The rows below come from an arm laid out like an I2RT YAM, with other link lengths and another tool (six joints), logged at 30 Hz.
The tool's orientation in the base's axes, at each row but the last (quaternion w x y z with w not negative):
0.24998 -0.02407 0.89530 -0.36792
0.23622 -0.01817 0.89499 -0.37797
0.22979 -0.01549 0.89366 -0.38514
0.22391 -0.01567 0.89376 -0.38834
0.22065 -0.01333 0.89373 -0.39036
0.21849 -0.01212 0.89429 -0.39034
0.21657 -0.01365 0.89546 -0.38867
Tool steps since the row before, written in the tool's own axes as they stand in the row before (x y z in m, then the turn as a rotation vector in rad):
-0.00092 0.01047 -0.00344 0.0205 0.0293 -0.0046
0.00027 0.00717 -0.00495 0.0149 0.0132 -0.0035
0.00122 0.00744 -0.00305 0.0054 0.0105 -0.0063
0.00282 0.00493 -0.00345 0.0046 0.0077 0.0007
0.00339 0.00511 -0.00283 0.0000 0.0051 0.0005
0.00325 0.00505 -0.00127 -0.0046 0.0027 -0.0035
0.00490 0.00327 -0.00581 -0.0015 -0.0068 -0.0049
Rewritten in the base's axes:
0.00068 0.01006 -0.00455 -0.0159 0.0197 -0.0257
-0.00135 0.00837 -0.00204 -0.0128 0.0086 -0.0130
-0.00127 0.00706 -0.00384 -0.0059 0.0106 -0.0057
-0.00324 0.00524 -0.00249 -0.0027 0.0040 -0.0076
-0.00345 0.00484 -0.00321 0.0010 0.0032 -0.0039
-0.00270 0.00376 -0.00403 0.0032 0.0052 0.0020
-0.00628 0.00535 -0.00063 -0.0016 -0.0011 0.0083

